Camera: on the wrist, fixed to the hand. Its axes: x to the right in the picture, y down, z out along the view.
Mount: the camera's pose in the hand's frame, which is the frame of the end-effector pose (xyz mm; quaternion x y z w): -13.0 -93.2 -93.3 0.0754 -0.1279 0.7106 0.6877
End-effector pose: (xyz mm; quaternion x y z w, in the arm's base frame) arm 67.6 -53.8 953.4 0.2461 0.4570 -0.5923 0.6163
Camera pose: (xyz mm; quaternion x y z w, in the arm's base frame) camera -45.2 15.1 943.7 0.4647 0.0159 -0.0353 0.8846
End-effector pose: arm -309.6 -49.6 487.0 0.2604 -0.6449 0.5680 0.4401
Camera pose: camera -200.1 17.6 519.6 0.1734 0.6420 -0.7187 0.2031
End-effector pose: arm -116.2 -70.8 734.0 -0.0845 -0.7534 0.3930 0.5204
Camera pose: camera -4.8 -93.8 802.0 0.5040 0.4950 -0.7077 0.0114
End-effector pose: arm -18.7 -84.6 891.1 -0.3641 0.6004 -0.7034 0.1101
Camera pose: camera -43.3 18.2 971.1 0.0946 0.6045 -0.4042 0.6798
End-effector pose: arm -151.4 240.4 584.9 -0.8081 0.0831 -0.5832 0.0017
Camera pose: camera -231.0 342.9 611.8 -0.5711 0.5872 -0.3028 0.4872
